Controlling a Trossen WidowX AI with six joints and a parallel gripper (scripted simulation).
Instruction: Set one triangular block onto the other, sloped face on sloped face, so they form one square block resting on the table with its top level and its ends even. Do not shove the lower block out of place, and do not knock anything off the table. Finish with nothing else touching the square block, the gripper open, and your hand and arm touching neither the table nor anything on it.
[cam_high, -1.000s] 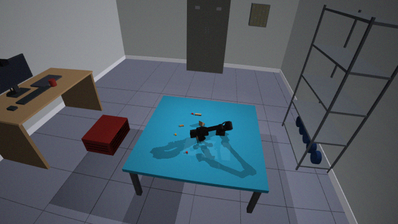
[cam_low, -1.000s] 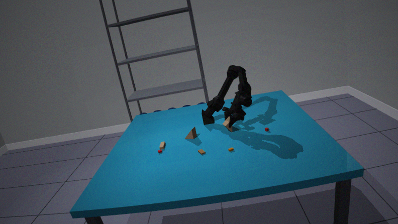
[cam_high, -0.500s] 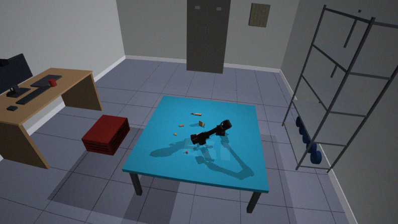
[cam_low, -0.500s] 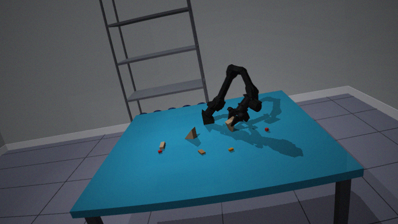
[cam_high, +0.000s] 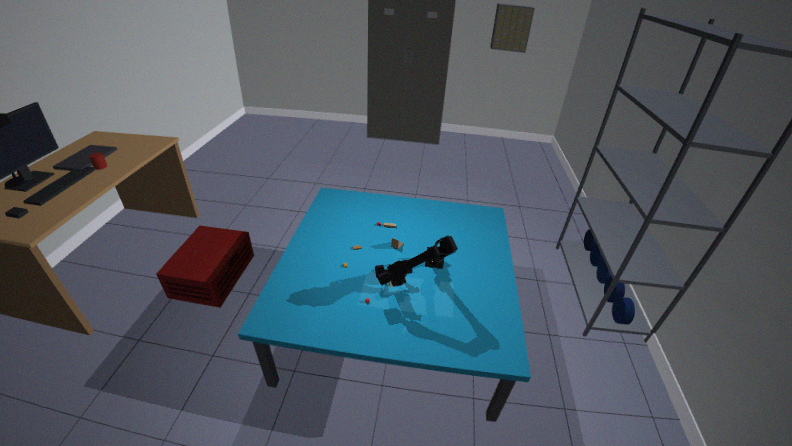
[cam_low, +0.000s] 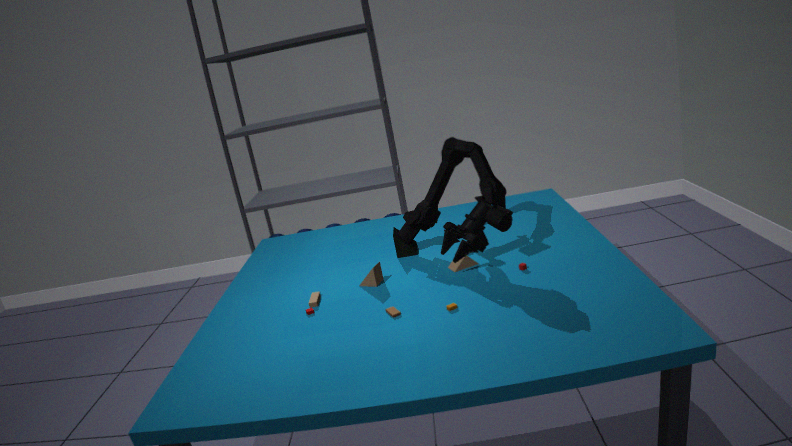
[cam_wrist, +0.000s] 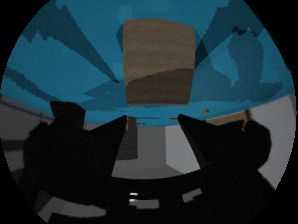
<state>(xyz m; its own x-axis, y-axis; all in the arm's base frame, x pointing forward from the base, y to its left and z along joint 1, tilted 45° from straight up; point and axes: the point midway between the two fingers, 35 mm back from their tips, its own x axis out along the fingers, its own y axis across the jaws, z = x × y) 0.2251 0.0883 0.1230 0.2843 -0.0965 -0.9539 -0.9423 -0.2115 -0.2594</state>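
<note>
The triangular block is 5 cm to the left of my gripper tip, 2 cm below it and 2 cm behind it. Round my gripper tip: red cube (21 cm to the left, 9 cm ahead, 3 cm below); then brown piece (21 cm ahead, 19 cm to the right, 4 cm below); then orange piece (25 cm ahead, 4 cm below, 3 cm to the right).
</note>
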